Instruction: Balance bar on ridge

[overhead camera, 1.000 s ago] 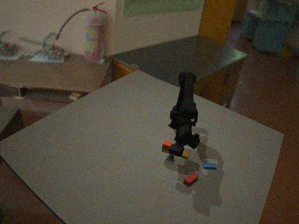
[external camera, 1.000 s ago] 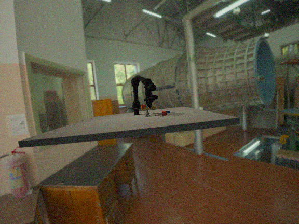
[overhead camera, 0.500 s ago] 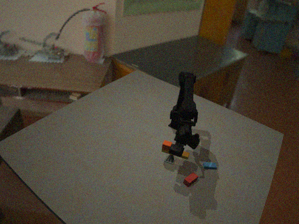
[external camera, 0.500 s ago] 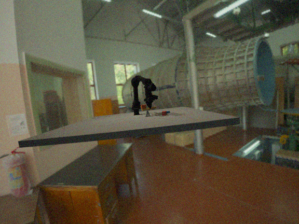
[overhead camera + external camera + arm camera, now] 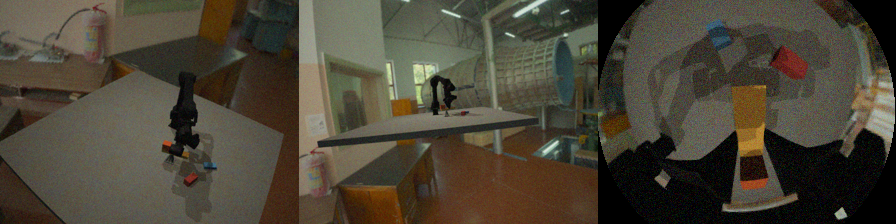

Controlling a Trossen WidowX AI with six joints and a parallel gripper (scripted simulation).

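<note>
The bar lies 30 mm to the right of my gripper tip, 10 mm ahead of it and 10 mm above it. Also, from my gripper tip: red block (120 mm to the left, 60 mm ahead, 50 mm below); then blue block (160 mm to the left, 90 mm behind, 60 mm below).
</note>
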